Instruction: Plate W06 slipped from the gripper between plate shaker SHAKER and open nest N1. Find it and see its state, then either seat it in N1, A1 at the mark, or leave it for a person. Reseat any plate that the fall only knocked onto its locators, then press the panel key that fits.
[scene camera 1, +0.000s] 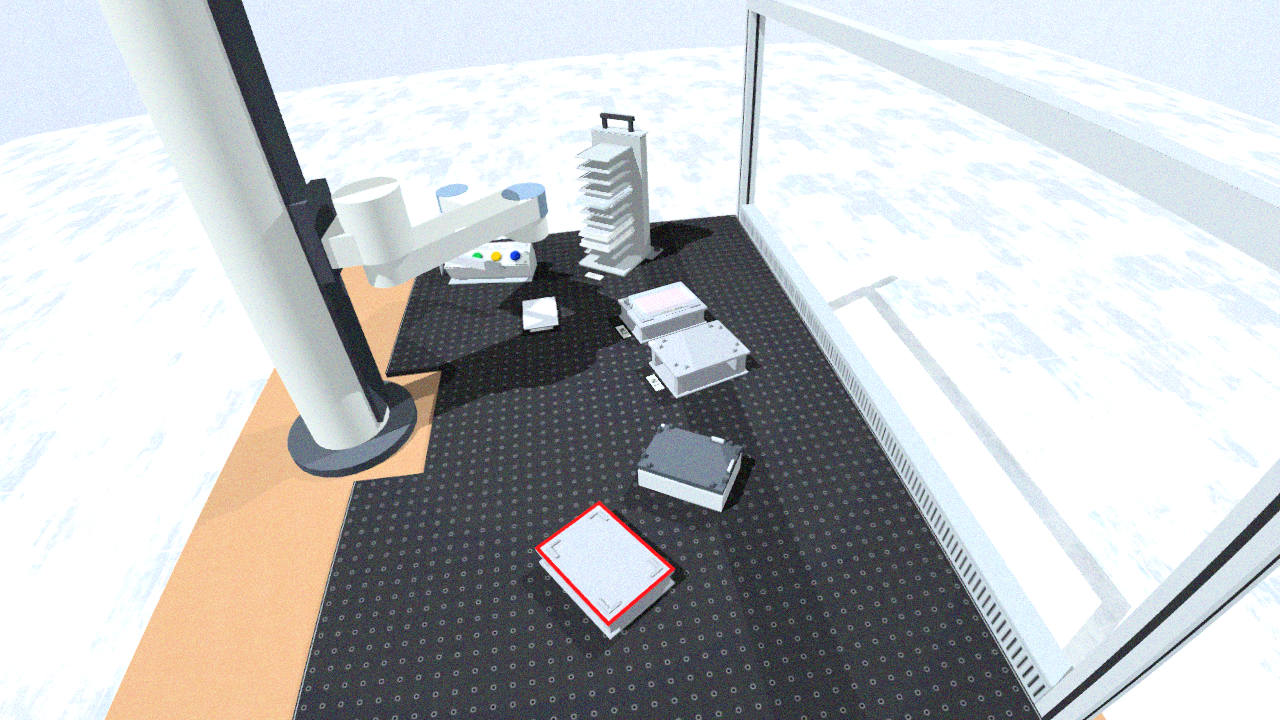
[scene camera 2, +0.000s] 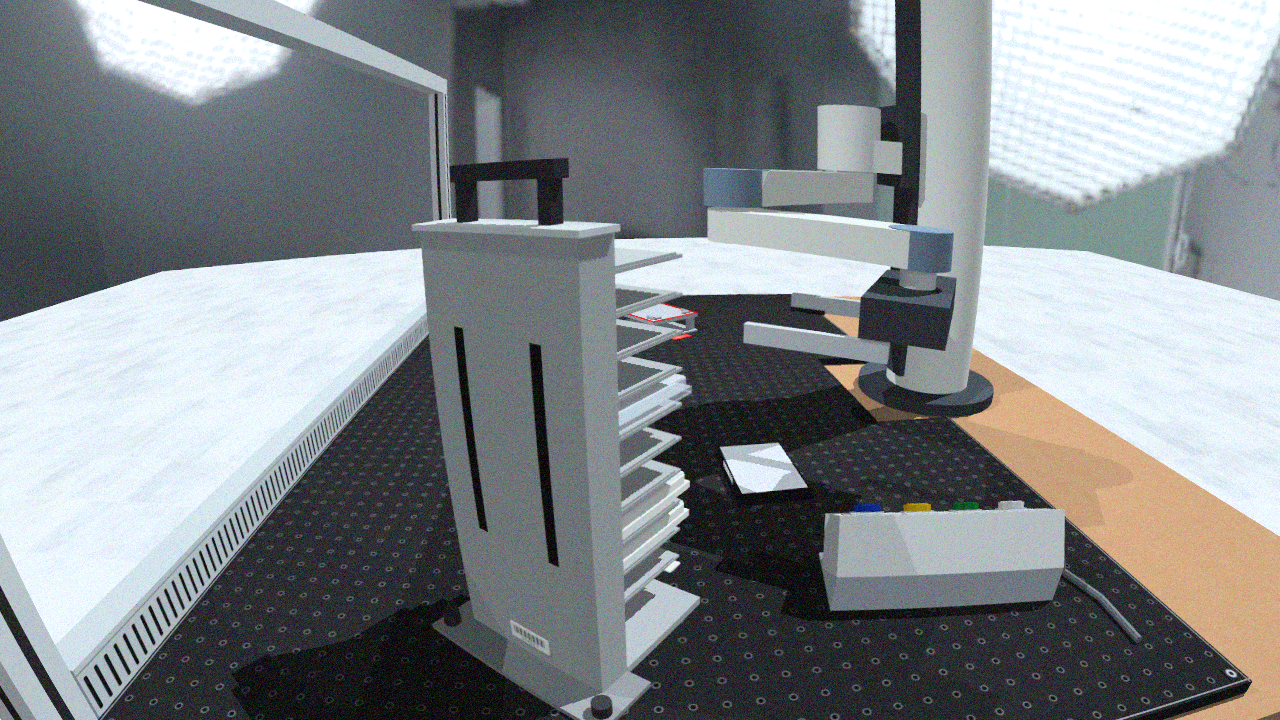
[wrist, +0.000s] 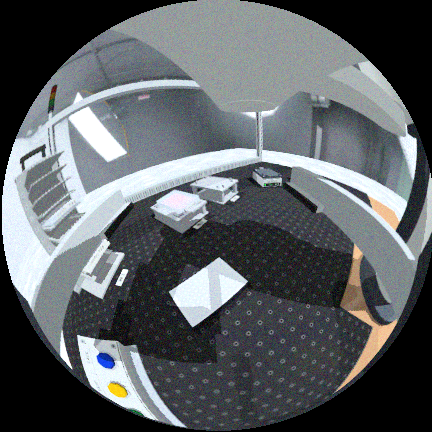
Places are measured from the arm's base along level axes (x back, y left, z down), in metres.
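Pixels of known places: gripper, fingertip midpoint: (scene camera 1: 524, 249) (scene camera 2: 771, 314) (wrist: 204, 182); arm's base, origin of the base link: (scene camera 1: 354, 428) (scene camera 2: 925, 389).
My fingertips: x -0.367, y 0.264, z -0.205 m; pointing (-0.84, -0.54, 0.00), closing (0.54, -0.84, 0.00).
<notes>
For each thing: its top centre in the pictures, then the offset to it from my fingertips. "spot": a spot on its surface instead.
- flat white slab, middle of its top: (scene camera 2: 761, 466) (wrist: 207, 288) (scene camera 1: 539, 312) dx -0.007, dy +0.024, dz +0.178 m
- shaker, surface spot: (scene camera 1: 690, 454) spot: dx -0.249, dy -0.501, dz +0.137 m
- grey nest, middle of its top: (scene camera 1: 698, 342) (wrist: 212, 179) dx -0.323, dy -0.228, dz +0.126 m
- pinkish plate, middle of its top: (scene camera 1: 662, 295) (wrist: 175, 197) dx -0.283, dy -0.048, dz +0.125 m
- panel, middle of its top: (scene camera 2: 952, 503) (scene camera 1: 487, 246) dx +0.116, dy +0.255, dz +0.108 m
- red-edged nest, middle of its top: (scene camera 1: 602, 556) (scene camera 2: 651, 307) dx -0.091, dy -0.658, dz +0.146 m
- slotted rail, surface spot: (scene camera 1: 850, 385) spot: dx -0.598, dy -0.349, dz +0.181 m
My gripper (scene camera 2: 770, 316) (wrist: 204, 182) is open and empty, above the mat. A flat white slab (scene camera 1: 539, 311) (scene camera 2: 763, 468) (wrist: 208, 292) lies on the mat below and in front of it; I cannot tell whether this is W06. The shaker (scene camera 1: 690, 454) (wrist: 267, 175) has a dark top with no plate visible on it. A grey nest (scene camera 1: 698, 345) (wrist: 215, 182), apparently N1, shows a bare top with small locators. Beside it, a pinkish plate (scene camera 1: 664, 300) (wrist: 177, 199) is on another nest (scene camera 1: 666, 328); its exact seating is unclear. The panel (scene camera 1: 490, 266) (scene camera 2: 944, 546) has blue, yellow, green and white keys.
A tall plate tower (scene camera 1: 640, 197) (scene camera 2: 501, 268) with several shelves stands beyond the nests. A red-edged nest (scene camera 1: 604, 564) (scene camera 2: 662, 312) stands near the shaker. A slotted rail (scene camera 1: 850, 385) and clear guard frame run along one side. The arm column (scene camera 1: 268, 268) (scene camera 2: 953, 179) stands opposite.
</notes>
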